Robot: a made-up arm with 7 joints. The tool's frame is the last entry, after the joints. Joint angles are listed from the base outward.
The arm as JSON. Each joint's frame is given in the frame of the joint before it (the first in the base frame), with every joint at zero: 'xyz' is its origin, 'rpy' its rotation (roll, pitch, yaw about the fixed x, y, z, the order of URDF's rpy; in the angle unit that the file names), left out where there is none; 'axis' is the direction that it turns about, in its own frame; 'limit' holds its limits. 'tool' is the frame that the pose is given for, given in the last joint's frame.
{
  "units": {
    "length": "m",
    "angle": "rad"
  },
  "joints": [
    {
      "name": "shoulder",
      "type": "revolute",
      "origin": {
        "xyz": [
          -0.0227,
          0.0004,
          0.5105
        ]
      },
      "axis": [
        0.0,
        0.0,
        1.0
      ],
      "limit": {
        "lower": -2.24,
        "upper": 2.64
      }
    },
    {
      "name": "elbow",
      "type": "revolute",
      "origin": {
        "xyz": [
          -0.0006,
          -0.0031,
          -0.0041
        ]
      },
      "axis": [
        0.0,
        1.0,
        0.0
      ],
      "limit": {
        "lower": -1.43,
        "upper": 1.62
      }
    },
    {
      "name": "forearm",
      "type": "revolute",
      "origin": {
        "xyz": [
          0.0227,
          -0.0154,
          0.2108
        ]
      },
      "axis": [
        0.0,
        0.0,
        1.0
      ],
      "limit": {
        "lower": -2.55,
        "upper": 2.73
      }
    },
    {
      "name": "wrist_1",
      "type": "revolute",
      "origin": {
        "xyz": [
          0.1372,
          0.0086,
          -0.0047
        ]
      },
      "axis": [
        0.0,
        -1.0,
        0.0
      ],
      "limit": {
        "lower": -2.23,
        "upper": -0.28
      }
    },
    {
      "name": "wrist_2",
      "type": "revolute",
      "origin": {
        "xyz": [
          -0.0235,
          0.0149,
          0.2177
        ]
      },
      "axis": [
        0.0,
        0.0,
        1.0
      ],
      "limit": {
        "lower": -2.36,
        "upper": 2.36
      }
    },
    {
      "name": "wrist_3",
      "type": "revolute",
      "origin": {
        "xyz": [
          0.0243,
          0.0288,
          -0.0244
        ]
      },
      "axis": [
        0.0,
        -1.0,
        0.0
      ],
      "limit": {
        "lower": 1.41,
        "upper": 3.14
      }
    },
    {
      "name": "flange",
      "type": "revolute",
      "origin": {
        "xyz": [
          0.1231,
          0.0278,
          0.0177
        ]
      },
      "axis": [
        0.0,
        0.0,
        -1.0
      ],
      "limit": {
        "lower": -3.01,
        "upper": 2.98
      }
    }
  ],
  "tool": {
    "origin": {
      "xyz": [
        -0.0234,
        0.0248,
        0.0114
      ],
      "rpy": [
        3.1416,
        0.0,
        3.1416
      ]
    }
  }
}
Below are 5 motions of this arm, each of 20 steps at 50 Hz.
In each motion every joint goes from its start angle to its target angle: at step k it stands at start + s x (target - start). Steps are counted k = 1, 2, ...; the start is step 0. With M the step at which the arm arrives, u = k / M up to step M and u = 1 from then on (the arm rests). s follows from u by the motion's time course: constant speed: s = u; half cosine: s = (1 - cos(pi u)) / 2; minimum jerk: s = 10 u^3 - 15 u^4 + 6 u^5.
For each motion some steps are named. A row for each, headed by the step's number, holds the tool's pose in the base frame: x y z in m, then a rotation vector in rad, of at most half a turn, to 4 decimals.
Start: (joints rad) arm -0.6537 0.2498 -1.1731 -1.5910 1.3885 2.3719 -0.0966
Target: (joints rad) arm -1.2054 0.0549 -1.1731 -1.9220 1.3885 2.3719 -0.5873
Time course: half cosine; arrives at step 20
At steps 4, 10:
4: -0.1090 -0.4270 0.7701 1.8047 0.7294 0.0632
10: -0.2202 -0.3825 0.7468 1.8729 0.6189 -0.1102

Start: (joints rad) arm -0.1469 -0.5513 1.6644 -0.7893 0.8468 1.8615 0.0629
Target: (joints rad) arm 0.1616 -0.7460 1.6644 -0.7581 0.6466 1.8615 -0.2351
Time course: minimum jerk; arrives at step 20
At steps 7, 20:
7: -0.3222 0.2592 0.8691 -2.2015 1.2807 1.0658
20: -0.4239 0.1712 0.8068 -2.3553 0.6456 0.7657

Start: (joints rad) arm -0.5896 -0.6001 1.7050 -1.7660 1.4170 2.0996 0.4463
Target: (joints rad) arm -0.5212 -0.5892 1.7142 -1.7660 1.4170 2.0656 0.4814
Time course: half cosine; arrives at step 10
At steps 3, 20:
3: 0.0618 0.4368 0.7206 0.2999 -2.6414 -1.0351
20: 0.0371 0.4439 0.7185 0.3474 -2.5903 -0.9812

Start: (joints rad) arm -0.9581 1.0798 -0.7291 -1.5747 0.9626 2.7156 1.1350
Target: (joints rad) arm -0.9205 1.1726 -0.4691 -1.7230 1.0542 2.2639 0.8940
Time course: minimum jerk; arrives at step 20
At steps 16, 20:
16: 0.0681 -0.4821 0.2615 -2.8686 -0.1975 -0.2872
20: 0.0721 -0.4765 0.2518 -2.8260 -0.2134 -0.3193

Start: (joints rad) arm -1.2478 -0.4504 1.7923 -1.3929 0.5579 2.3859 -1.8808
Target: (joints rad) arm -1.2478 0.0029 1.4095 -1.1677 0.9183 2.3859 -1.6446
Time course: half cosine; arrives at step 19
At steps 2, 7, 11, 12, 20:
2: 0.2279 0.2977 0.7971 -2.1424 0.8203 -0.5256
7: 0.2494 0.2255 0.8434 -1.8707 0.9635 -0.3935
11: 0.2707 0.1299 0.8780 -1.5464 1.0906 -0.2354
12: 0.2750 0.1059 0.8830 -1.4684 1.1149 -0.1977
20: 0.2881 0.0129 0.8895 -1.1719 1.1864 -0.0574

